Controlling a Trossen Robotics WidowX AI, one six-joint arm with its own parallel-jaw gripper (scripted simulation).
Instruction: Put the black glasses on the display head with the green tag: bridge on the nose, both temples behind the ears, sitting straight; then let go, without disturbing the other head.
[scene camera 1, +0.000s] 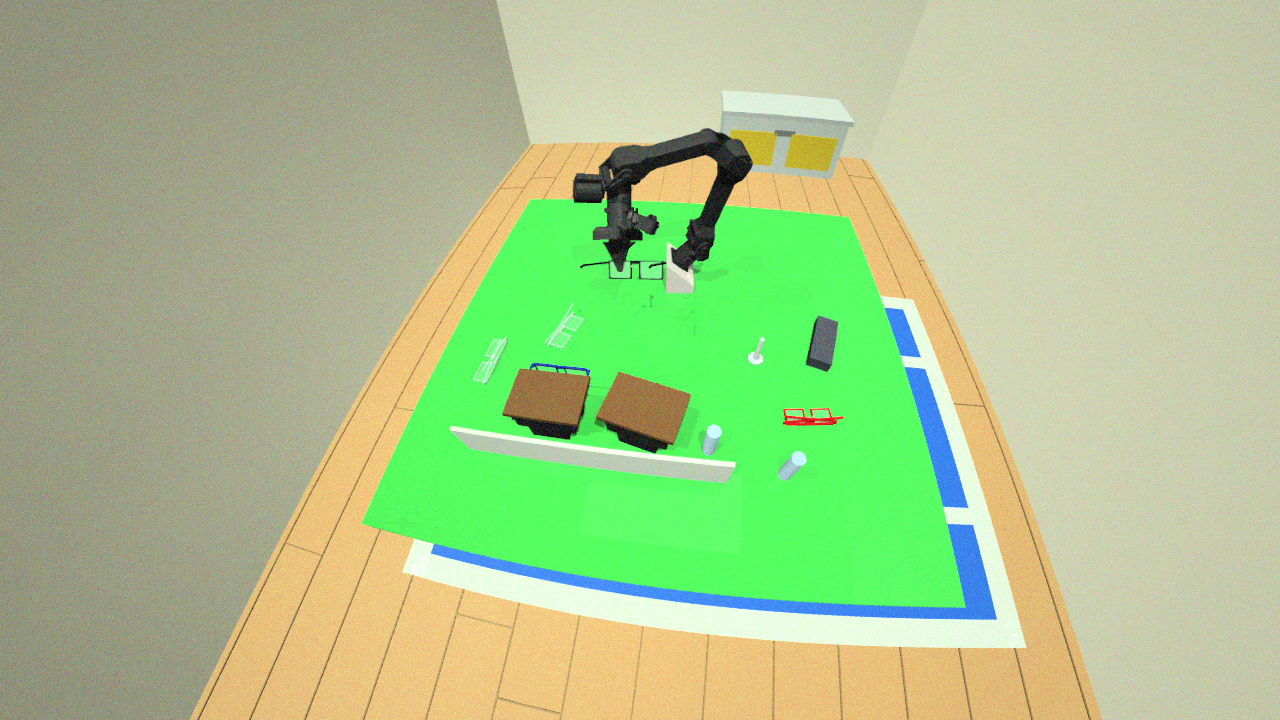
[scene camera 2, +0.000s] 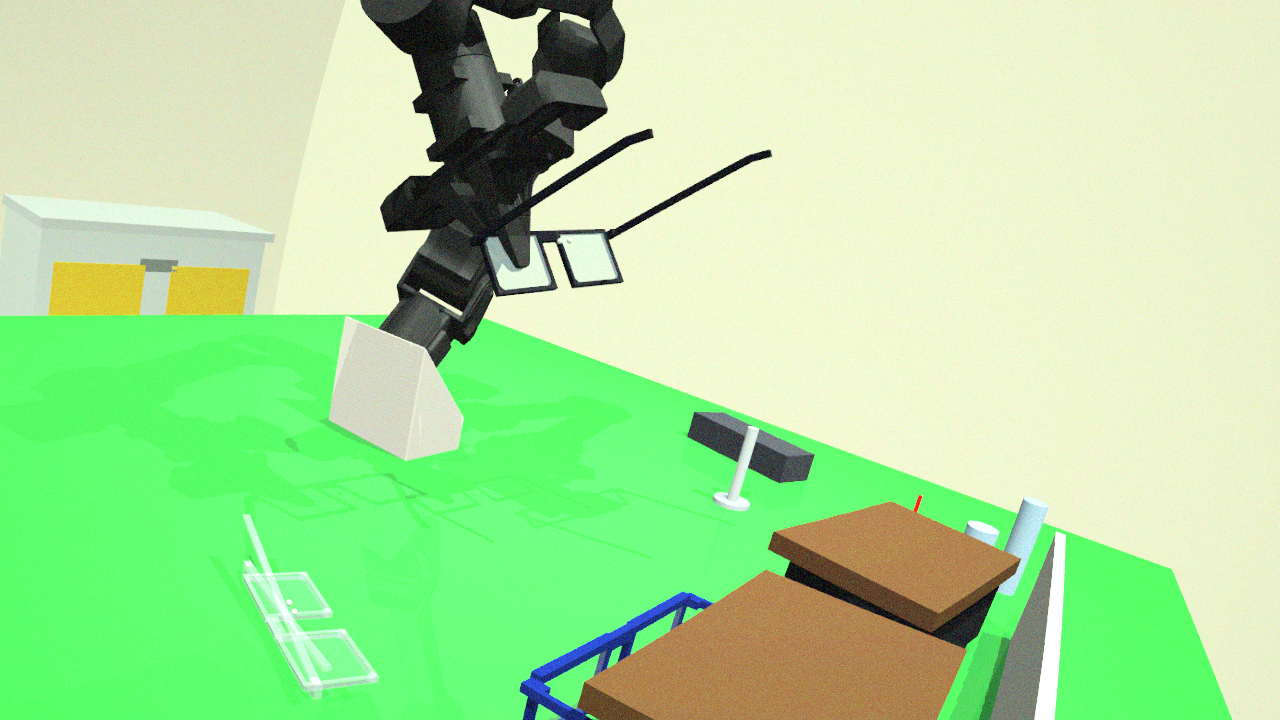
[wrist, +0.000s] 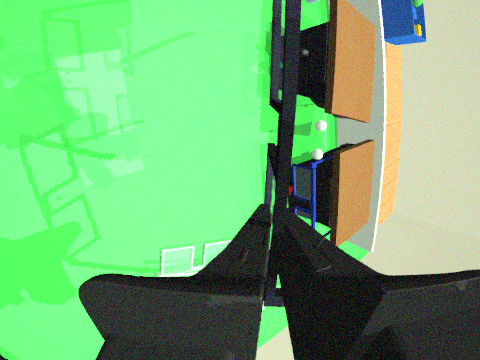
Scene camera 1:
my gripper: 620, 271
dark block: 820, 354
white wall: 697, 469
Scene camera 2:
my gripper: 520, 269
dark block: 775, 458
white peg: 731, 500
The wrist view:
my gripper: 270, 212
